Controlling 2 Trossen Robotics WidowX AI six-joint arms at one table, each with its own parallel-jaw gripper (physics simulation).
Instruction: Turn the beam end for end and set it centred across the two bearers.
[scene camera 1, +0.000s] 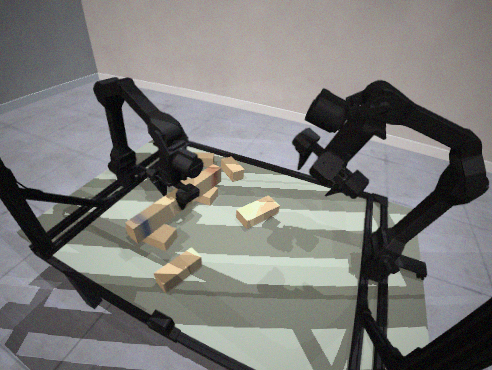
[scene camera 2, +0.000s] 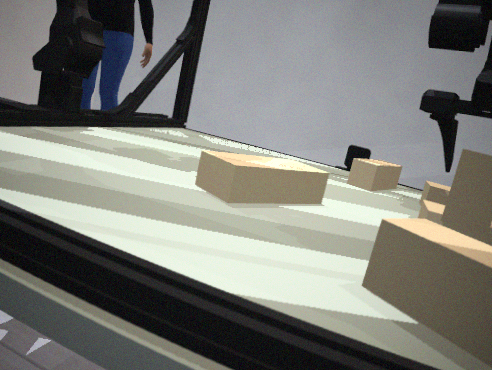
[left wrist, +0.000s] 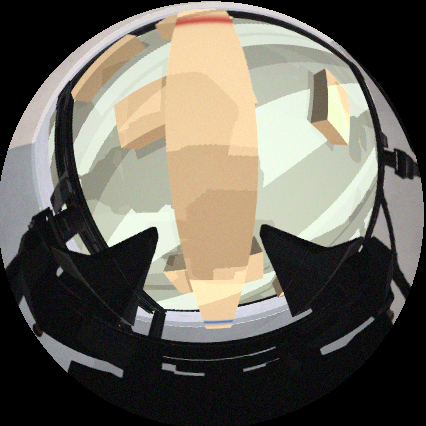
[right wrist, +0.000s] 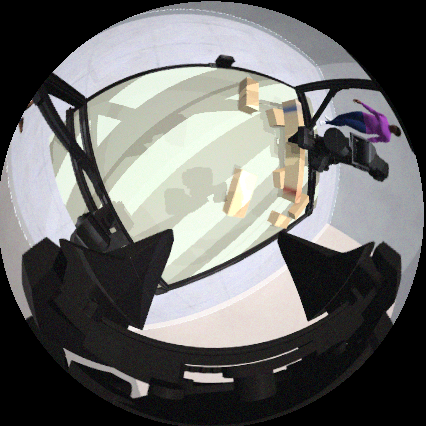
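Pixels of known places: left gripper, fingertip midpoint: (scene camera 1: 173, 202) (left wrist: 209, 230) (right wrist: 295, 142); right gripper, fingertip midpoint: (scene camera 1: 312, 182) (right wrist: 228, 236); left arm's base, origin of the base link: (scene camera 1: 126, 180) (left wrist: 76, 216) (right wrist: 313, 153); right arm's base, origin of the base link: (scene camera 1: 375, 272) (scene camera 2: 57, 110) (right wrist: 103, 218).
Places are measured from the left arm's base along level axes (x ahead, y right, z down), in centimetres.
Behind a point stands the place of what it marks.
Note:
A long wooden beam (scene camera 1: 160, 212) {x 28.2, y 13.0, z -7.3 cm} (left wrist: 212, 115) (right wrist: 295, 170) {x 31.5, y -3.8, z -6.9 cm} lies at the left of the table, blue band at its front end and red band at its back end. It appears to rest across two short wooden blocks, the bearers: one (scene camera 1: 161, 236) {x 30.6, y 16.9, z -1.9 cm} (right wrist: 275, 117) {x 32.5, y 15.0, z -1.9 cm} near the blue end, the other (scene camera 1: 207, 196) {x 33.5, y -4.9, z -1.9 cm} (right wrist: 278, 178) {x 34.6, y -7.2, z -1.1 cm} nearer the red end. The beam partly hides both. My left gripper (scene camera 1: 174, 200) {x 27.3, y 5.6, z -5.0 cm} (left wrist: 209, 230) {x 27.3, y 5.6, z -5.0 cm} is open over the beam's middle, one finger to each side; in scene camera 2 part of it shows at the right. My right gripper (scene camera 1: 315, 181) {x 66.9, y -0.2, z -23.9 cm} (right wrist: 228, 236) {x 66.9, y -0.2, z -23.9 cm} is open, empty, high above the right side.
A wooden block (scene camera 1: 257, 212) {x 52.2, y -5.6, z -1.9 cm} (scene camera 2: 265, 180) {x 50.4, y -12.0, z -0.6 cm} (right wrist: 240, 192) {x 52.4, y -7.1, z -1.9 cm} lies right of the beam. Another block (scene camera 1: 177, 270) {x 41.7, y 24.6, z -2.5 cm} (scene camera 2: 375, 174) {x 40.8, y 16.8, z -0.9 cm} (right wrist: 248, 95) {x 42.9, y 21.6, z -2.5 cm} lies in front. Two more blocks (scene camera 1: 232, 169) {x 34.6, y -22.7, z -2.8 cm} (scene camera 1: 205, 159) {x 20.8, y -25.0, z -1.9 cm} lie near the red end. A black frame (scene camera 1: 265, 167) {x 44.2, y -36.2, z 1.3 cm} edges the table.

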